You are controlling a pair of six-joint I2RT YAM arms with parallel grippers.
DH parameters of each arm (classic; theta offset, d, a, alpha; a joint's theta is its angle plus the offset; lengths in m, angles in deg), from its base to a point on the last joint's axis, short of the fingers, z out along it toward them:
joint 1: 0 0.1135 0.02 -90
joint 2: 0 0 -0.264 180
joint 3: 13.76 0 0.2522 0
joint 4: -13.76 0 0.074 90
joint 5: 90 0 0 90
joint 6: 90 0.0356 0 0
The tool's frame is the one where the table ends.
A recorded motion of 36 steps. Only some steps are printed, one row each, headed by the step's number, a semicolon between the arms.
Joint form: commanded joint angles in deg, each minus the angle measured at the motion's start. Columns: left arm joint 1, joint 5, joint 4, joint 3, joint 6, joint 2; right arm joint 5, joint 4, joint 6, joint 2, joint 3, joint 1.
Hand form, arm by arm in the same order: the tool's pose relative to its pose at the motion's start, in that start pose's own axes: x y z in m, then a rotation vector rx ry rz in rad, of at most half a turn. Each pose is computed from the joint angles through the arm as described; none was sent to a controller.
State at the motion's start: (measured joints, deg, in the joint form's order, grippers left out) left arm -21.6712 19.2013 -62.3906 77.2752 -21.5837 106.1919; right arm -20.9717 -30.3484 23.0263 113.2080 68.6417 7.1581
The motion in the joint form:
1: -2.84 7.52 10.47 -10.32 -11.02 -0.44; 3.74 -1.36 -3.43 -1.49 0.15 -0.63
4: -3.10 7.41 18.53 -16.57 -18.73 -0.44; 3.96 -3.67 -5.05 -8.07 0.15 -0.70
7: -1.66 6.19 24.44 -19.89 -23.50 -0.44; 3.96 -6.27 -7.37 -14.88 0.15 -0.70
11: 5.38 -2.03 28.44 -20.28 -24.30 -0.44; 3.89 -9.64 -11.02 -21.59 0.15 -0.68
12: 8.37 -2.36 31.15 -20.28 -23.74 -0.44; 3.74 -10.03 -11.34 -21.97 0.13 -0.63
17: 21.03 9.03 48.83 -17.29 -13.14 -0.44; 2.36 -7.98 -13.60 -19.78 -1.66 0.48
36: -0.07 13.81 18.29 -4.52 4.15 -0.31; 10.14 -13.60 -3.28 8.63 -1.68 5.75
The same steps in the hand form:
1: 0.0172 0.0001 0.0433 0.1116 0.0682 -0.1424; -0.0013 -0.0024 -0.0102 0.0606 -0.0323 -0.0514
4: 0.0231 0.0103 0.0667 0.1201 0.0515 -0.2602; 0.0023 0.0107 -0.0466 0.0405 -0.0994 -0.1029
7: 0.0206 0.0223 0.0756 0.1296 0.0015 -0.3497; 0.0109 0.0226 -0.0838 0.0198 -0.1644 -0.1672
11: -0.0003 0.0585 0.0638 0.0625 -0.1667 -0.4654; 0.0248 0.0319 -0.1191 0.0074 -0.2161 -0.2500
12: -0.0095 0.0720 0.0574 0.0856 -0.2249 -0.4902; 0.0263 0.0324 -0.1207 0.0055 -0.2144 -0.2564
17: -0.0568 0.1221 0.0062 0.3589 -0.5479 -0.3284; 0.0278 0.0315 -0.1003 -0.0092 -0.1686 -0.3041
36: -0.0159 -0.0108 0.0126 0.3001 -0.1280 0.1813; 0.0516 -0.0126 0.0538 0.3136 0.3381 -0.0390

